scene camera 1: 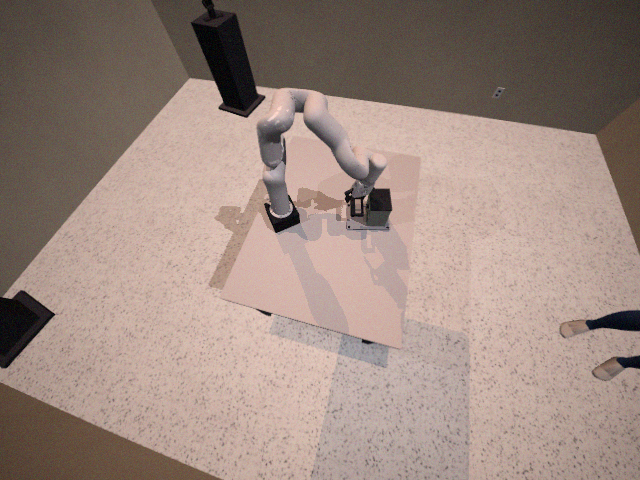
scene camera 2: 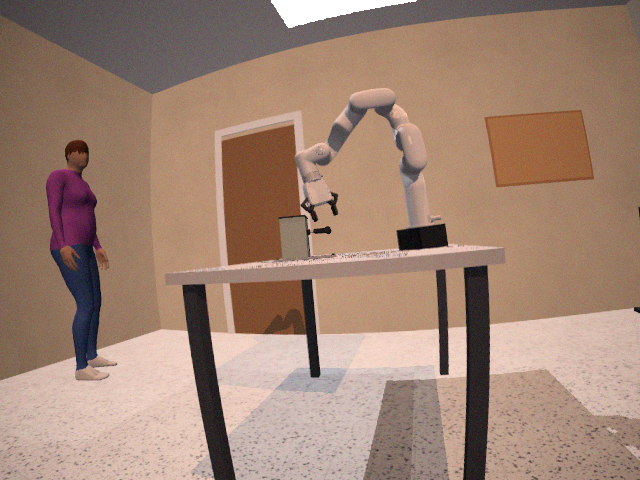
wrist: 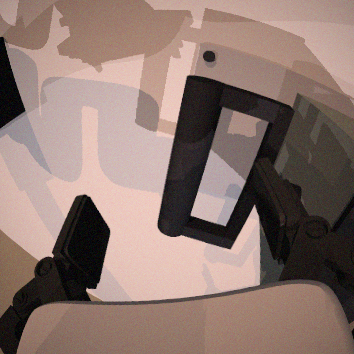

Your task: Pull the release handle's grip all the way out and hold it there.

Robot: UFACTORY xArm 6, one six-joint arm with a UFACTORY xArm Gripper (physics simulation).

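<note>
The release handle (scene camera 1: 352, 207) (scene camera 2: 326, 230) (wrist: 187, 160) is a black rectangular loop with a thick round grip bar, sticking out from the side of a grey-green box (scene camera 1: 378, 214) (scene camera 2: 293, 238) (wrist: 320, 167) with a dark top. The grip bar is on the side away from the box, towards the arm's base. My gripper (scene camera 1: 356, 197) (scene camera 2: 325, 214) (wrist: 172, 198) is open and empty, a little above the handle. In the wrist view one finger is left of the grip bar; the other overlaps the loop's box-side bar. The link between loop and box is largely hidden there.
The box stands on a pale base plate (scene camera 1: 368, 227) (wrist: 245, 65) with dark bolts, on the table (scene camera 1: 310, 273) (scene camera 2: 361, 269). The arm's black base (scene camera 1: 282, 219) (scene camera 2: 421, 237) is at the table's other side. A person (scene camera 2: 72, 217) stands beyond the table.
</note>
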